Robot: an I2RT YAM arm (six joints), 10 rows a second.
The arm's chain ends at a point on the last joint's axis. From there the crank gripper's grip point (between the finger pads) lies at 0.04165 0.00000 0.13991 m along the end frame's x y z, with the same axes.
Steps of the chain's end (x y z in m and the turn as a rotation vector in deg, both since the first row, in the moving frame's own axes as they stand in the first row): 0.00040, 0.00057, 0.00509, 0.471, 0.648, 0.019; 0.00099, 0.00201, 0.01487, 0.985, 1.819, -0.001; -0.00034, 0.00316, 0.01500, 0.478, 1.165, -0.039; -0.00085, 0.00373, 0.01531, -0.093, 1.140, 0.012; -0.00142, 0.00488, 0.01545, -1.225, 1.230, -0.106; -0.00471, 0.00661, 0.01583, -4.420, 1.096, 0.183; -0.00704, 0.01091, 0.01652, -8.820, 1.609, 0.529; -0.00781, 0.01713, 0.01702, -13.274, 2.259, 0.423
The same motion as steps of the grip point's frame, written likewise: 0.00198, -0.00056, 0.00461, 0.471, 0.648, 0.019; 0.00541, -0.00038, 0.01346, 0.985, 1.819, -0.001; 0.00250, 0.00197, 0.01412, 0.478, 1.165, -0.039; 0.00193, 0.00397, 0.01445, -0.093, 1.140, 0.012; 0.00158, 0.00778, 0.01449, -1.225, 1.230, -0.106; -0.00206, 0.01750, 0.01459, -4.420, 1.096, 0.183; -0.00324, 0.03267, 0.01362, -8.820, 1.609, 0.529; -0.00250, 0.04938, 0.01151, -13.274, 2.259, 0.423
